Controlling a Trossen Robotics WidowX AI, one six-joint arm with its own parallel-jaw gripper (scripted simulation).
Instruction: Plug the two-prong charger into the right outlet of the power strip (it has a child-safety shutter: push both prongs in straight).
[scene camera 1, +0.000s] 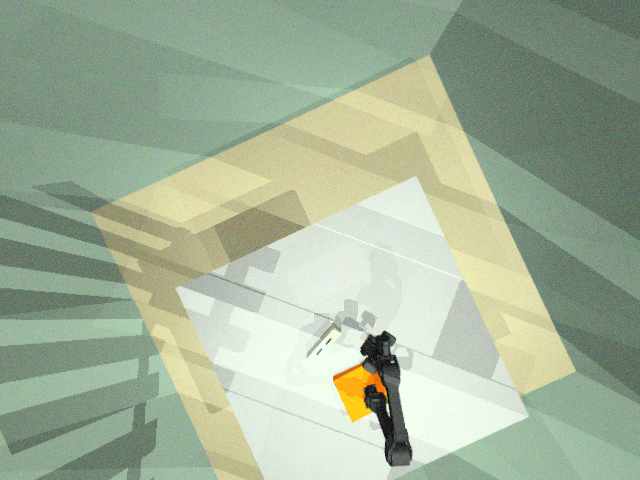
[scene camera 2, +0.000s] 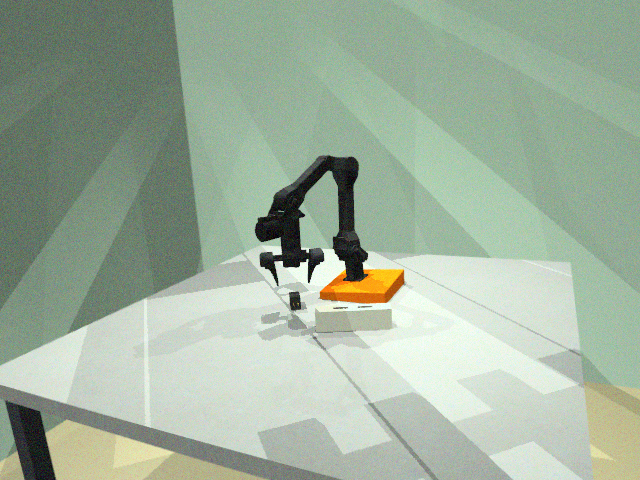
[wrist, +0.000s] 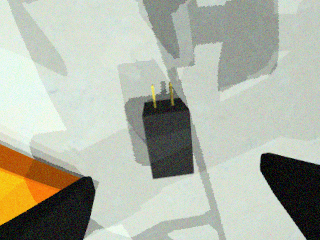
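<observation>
On scene camera 2 you'd see the gripper (scene camera 2: 293, 284), and it's open with nothing in it. The wrist view has the gripper (wrist: 177, 174) as well, and there's a black two-prong charger (wrist: 167, 123) in that one.
</observation>
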